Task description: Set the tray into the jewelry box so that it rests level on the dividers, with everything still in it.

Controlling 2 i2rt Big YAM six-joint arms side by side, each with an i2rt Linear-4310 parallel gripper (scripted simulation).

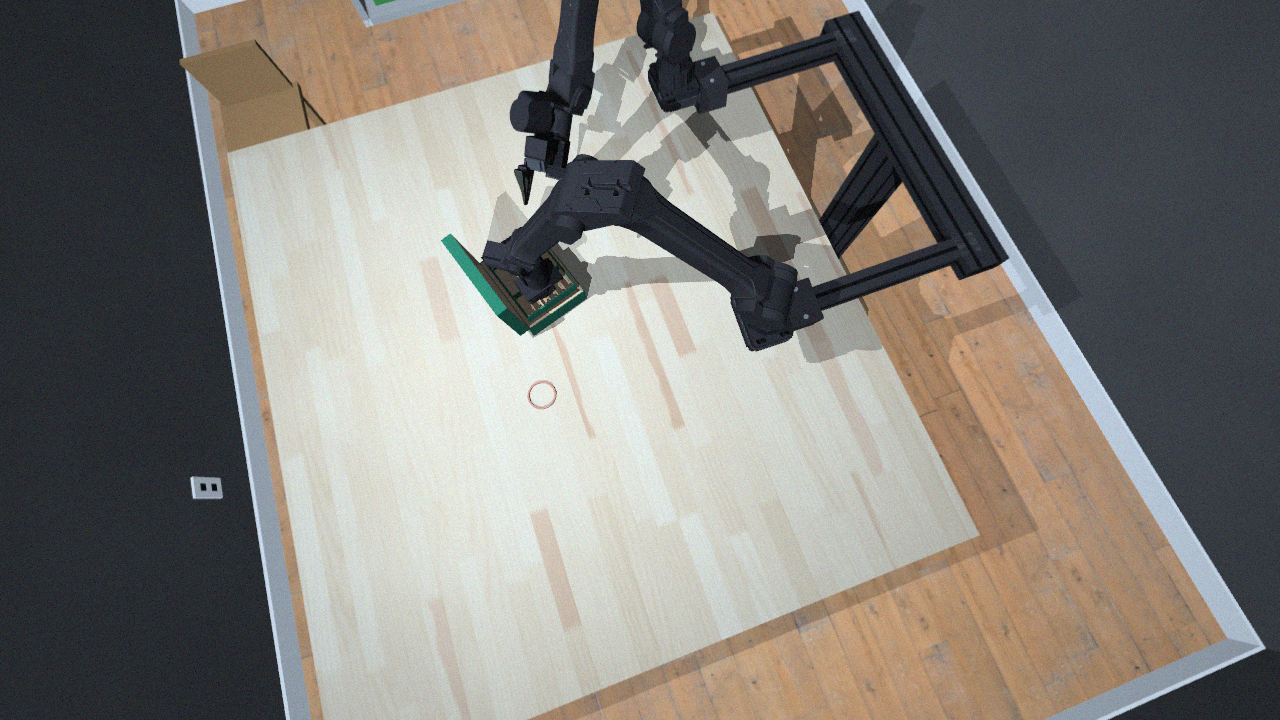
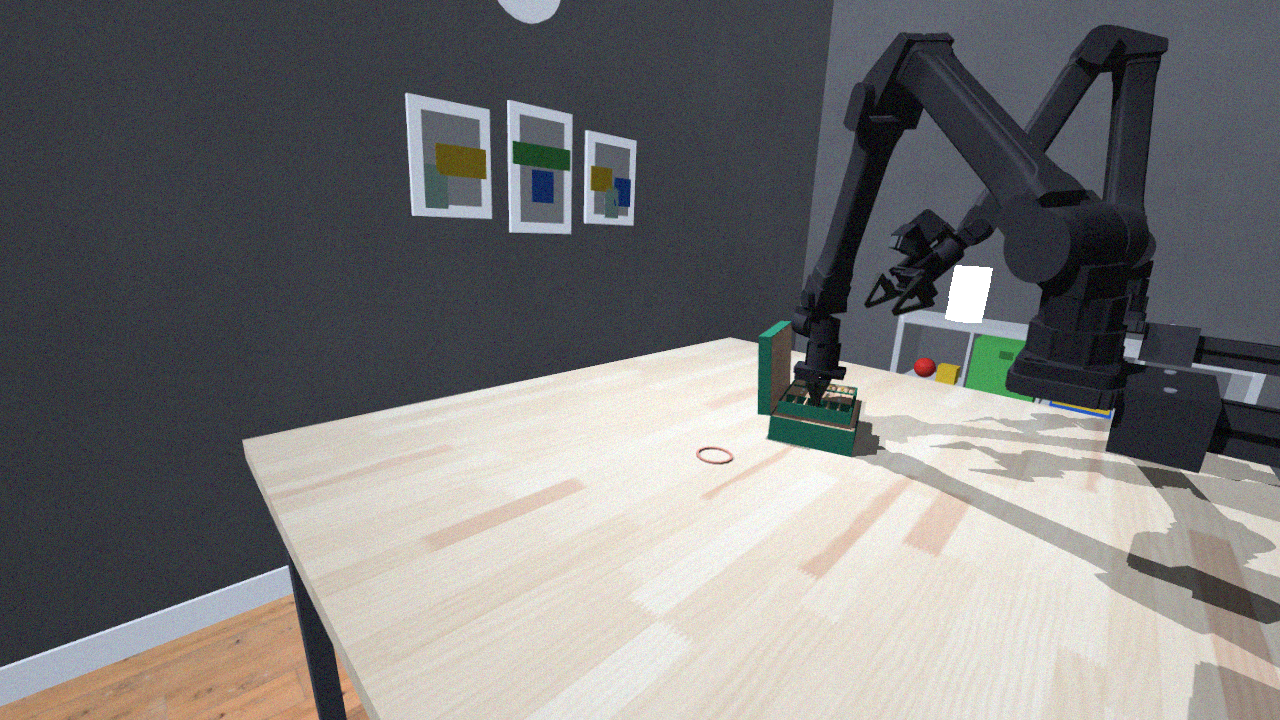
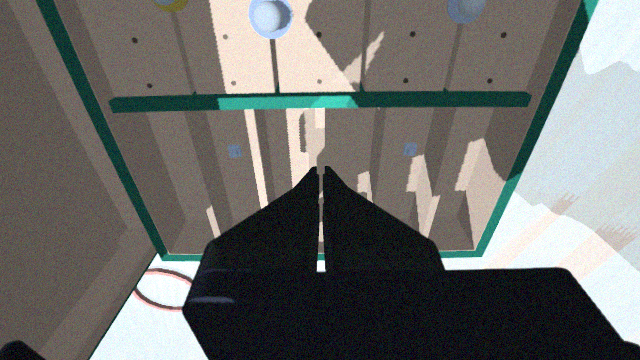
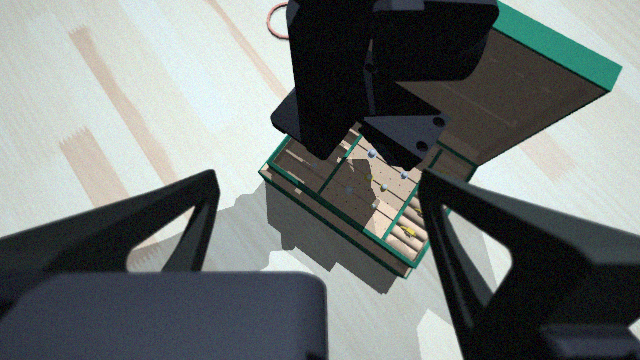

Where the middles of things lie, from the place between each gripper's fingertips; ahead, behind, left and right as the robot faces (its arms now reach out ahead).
Now: the green-rimmed tray point(image 2: 791, 402) 3 cm ahead of my left hand, 7 cm to the right of it and 1 cm below it.
The green-rimmed tray is 23 cm below my right hand point(image 2: 878, 309), 10 cm ahead of it and 3 cm to the left of it.
